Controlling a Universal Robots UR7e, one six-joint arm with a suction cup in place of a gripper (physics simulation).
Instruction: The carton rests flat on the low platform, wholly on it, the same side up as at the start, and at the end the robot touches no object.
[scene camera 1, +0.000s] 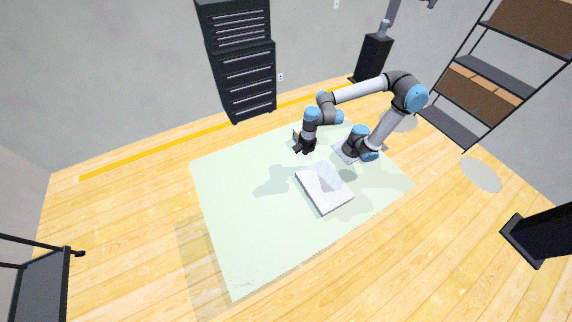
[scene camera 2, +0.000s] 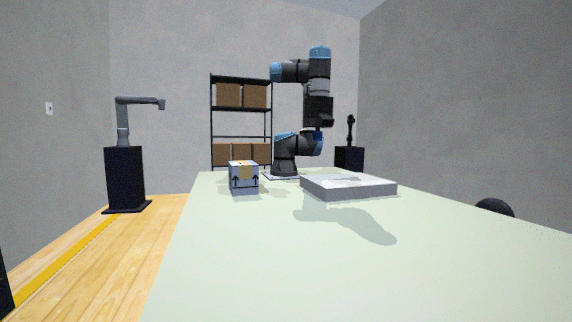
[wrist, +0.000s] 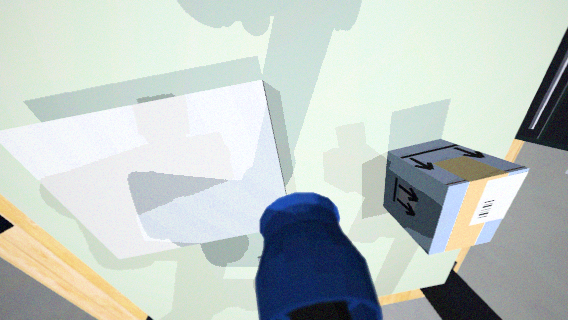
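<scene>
My suction cup (wrist: 307, 258) is visible in the wrist view, as are a low platform (wrist: 144, 178) and a carton (wrist: 446, 196). Scene camera 2 also shows the carton (scene camera 2: 243, 175) and the platform (scene camera 2: 340, 186). Scene camera 1 shows the platform (scene camera 1: 327, 191).
</scene>
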